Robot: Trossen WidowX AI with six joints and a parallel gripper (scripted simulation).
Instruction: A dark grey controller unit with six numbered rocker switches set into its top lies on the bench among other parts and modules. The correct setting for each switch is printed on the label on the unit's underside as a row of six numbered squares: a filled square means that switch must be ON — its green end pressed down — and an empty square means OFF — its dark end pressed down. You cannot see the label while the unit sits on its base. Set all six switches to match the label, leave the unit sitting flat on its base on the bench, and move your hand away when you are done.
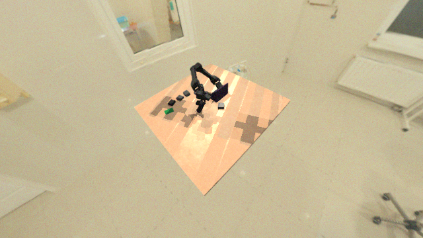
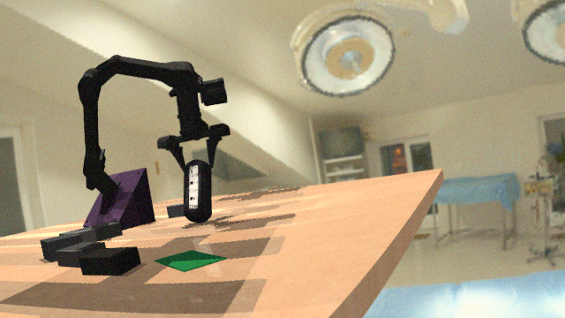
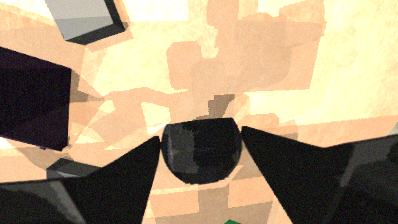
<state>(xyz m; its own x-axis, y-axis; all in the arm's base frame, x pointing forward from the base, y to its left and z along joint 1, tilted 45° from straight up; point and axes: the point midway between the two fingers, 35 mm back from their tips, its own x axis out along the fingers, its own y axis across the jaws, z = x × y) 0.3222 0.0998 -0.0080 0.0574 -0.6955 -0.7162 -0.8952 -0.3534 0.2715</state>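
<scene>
Right now my gripper tip is 180 mm past the grey block, 110 mm above it and 70 mm to the right of it. The rest, counted from my gripper tip: flat green card: 330 mm to the right, 260 mm ahead, 120 mm below.
</scene>
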